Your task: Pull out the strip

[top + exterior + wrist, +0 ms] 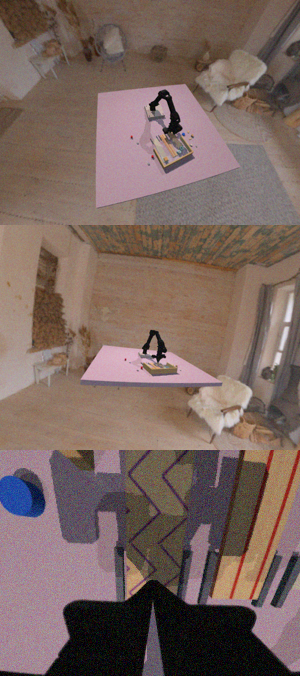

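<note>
Right now the blue disc is 14 cm to the left of my gripper tip and 3 cm ahead of it.
</note>
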